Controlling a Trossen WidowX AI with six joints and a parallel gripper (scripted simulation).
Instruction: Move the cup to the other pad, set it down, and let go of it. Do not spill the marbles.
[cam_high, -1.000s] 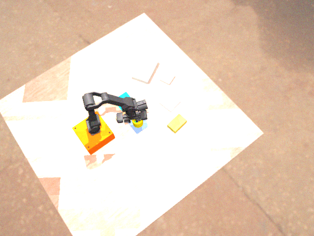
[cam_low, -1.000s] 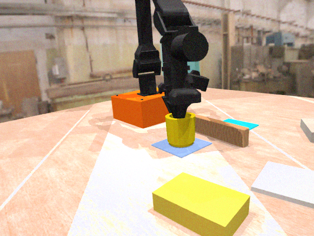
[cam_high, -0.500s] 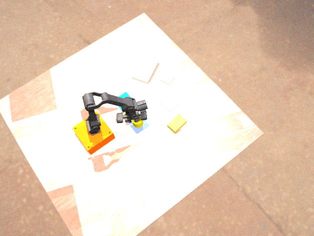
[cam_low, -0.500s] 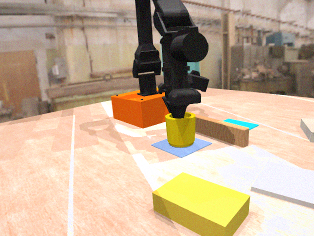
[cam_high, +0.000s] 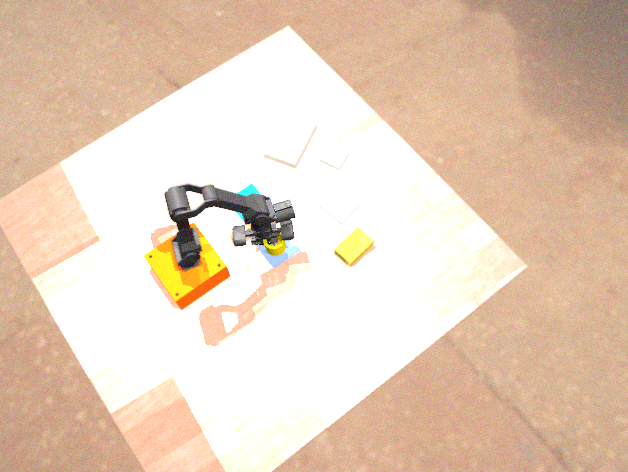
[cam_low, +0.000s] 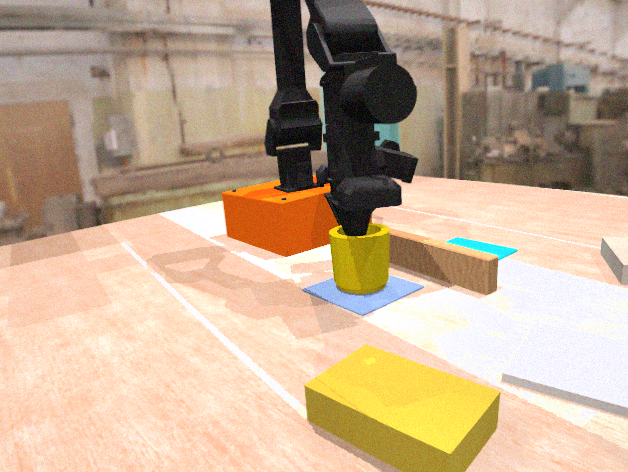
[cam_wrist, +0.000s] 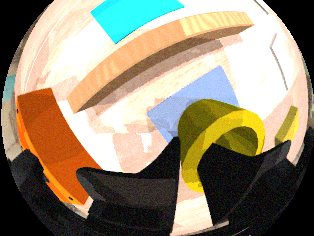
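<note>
Now: the blue pad 50 mm below my gripper tip, 30 mm ahead of it and 10 mm to the right of it. The rest, counted from my gripper tip: wooden bar (90 mm to the left, 30 mm below, 20 mm ahead); cyan pad (180 mm to the left, 50 mm below, 10 mm ahead); yellow cup (20 mm ahead, 10 mm to the right).
</note>
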